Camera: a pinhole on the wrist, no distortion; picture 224 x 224 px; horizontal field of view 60.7 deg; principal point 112.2 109.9 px. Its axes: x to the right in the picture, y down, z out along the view. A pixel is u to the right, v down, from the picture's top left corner.
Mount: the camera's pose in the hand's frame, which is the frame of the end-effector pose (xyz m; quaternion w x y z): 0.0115 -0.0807 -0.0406 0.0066 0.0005 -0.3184 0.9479
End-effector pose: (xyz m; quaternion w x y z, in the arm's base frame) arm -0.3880 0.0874 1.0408 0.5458 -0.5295 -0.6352 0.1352
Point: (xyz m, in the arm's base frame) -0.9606 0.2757 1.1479
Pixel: 75.2 57.5
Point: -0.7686 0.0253 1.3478
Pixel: 88.2 188.2
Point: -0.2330 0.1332 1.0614
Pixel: behind the camera
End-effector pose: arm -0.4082 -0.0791 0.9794 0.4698 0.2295 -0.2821 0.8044
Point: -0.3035 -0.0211 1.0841
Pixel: 33.9 97.8
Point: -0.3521 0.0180 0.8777
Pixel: behind the camera
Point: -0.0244 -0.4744 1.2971
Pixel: 190.3 40.8
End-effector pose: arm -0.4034 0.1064 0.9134 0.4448 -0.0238 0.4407 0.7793
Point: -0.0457 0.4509 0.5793
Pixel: 47.4 215.7
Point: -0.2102 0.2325 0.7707
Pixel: 93.2 183.3
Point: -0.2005 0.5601 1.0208
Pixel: 60.0 12.3
